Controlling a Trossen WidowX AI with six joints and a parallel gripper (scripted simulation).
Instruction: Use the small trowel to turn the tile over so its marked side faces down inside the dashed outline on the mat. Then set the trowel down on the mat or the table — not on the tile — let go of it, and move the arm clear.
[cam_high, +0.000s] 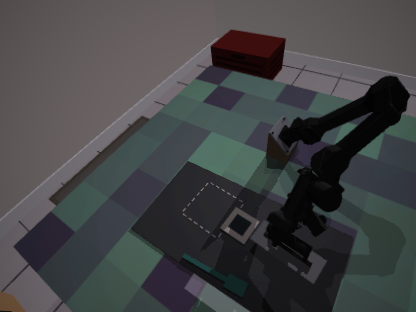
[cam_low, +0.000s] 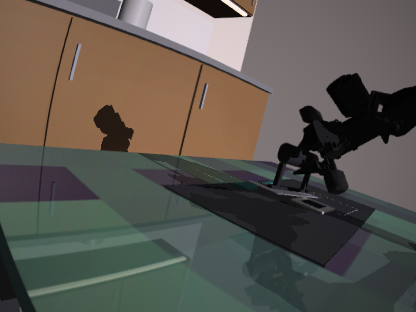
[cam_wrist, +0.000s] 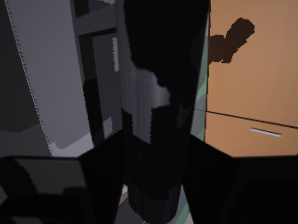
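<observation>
Right now the tile is 130 mm to the right of my gripper tip, 90 mm below it and 40 mm behind it. Also, from my gripper tip: dark mat (130 mm to the right, 110 mm below, 10 mm behind); teal trowel (130 mm ahead, 110 mm to the right, 90 mm below).
</observation>
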